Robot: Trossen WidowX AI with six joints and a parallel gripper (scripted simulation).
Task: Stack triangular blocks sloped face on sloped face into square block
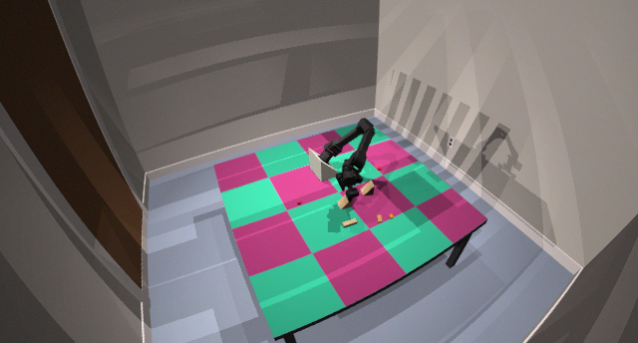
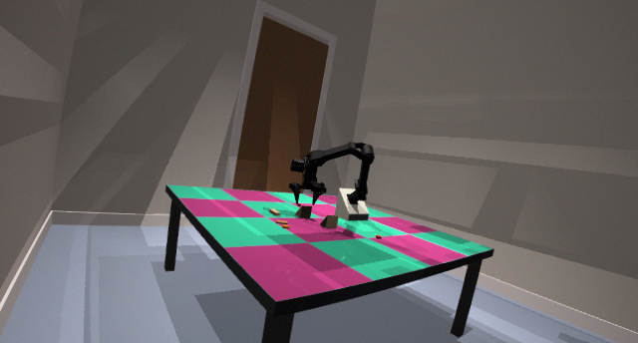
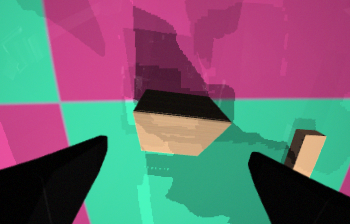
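My gripper tip is 5 cm above the triangular block and 1 cm to the right of it. Also, from my gripper tip: flat wooden bar 14 cm ahead, 6 cm to the right, 6 cm below; then tiny red piece 23 cm to the right, 13 cm behind, 6 cm below.
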